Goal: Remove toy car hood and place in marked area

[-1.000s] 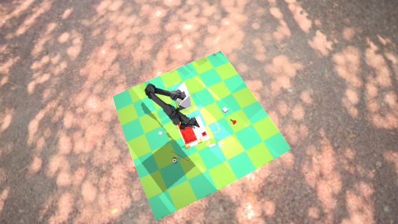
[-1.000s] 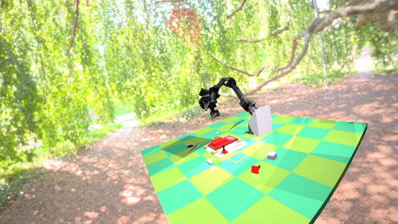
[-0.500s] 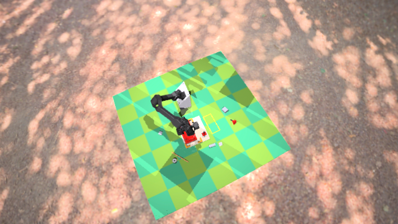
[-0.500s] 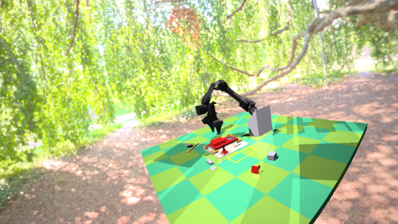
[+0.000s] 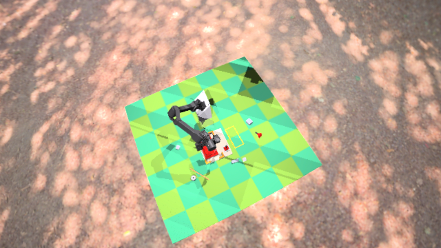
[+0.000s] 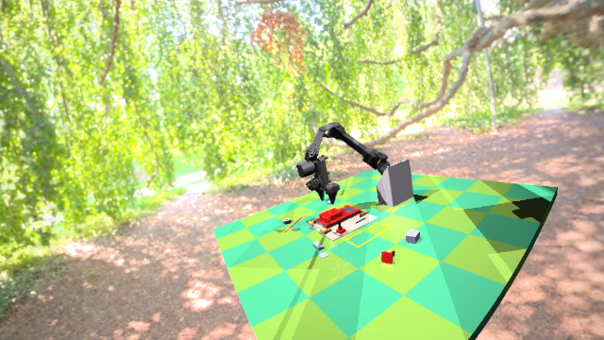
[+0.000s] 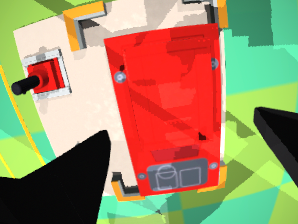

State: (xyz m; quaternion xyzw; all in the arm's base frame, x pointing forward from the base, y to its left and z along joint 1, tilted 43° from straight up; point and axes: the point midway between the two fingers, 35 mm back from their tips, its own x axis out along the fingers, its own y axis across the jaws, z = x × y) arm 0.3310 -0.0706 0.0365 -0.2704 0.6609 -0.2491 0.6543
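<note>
The red hood is 60 mm below my gripper tip. Round my gripper tip: stick 150 mm ahead, 140 mm to the right, 100 mm below.
</note>
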